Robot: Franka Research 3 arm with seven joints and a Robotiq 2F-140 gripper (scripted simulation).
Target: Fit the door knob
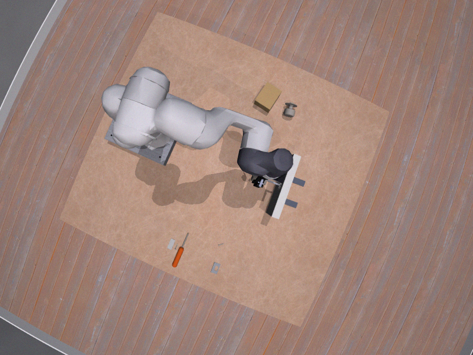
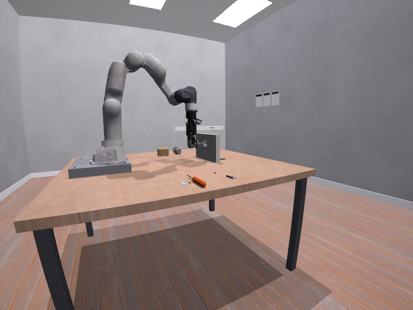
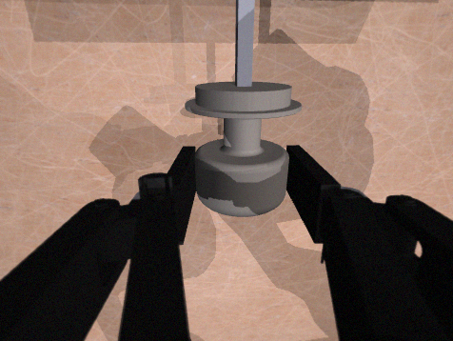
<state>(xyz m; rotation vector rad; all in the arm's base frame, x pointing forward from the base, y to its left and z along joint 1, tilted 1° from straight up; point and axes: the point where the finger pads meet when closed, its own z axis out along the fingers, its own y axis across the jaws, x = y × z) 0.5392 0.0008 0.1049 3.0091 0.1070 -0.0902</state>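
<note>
The wood slab is 13 cm ahead of my hand, 1 cm to the left of it and 4 cm below it.
</note>
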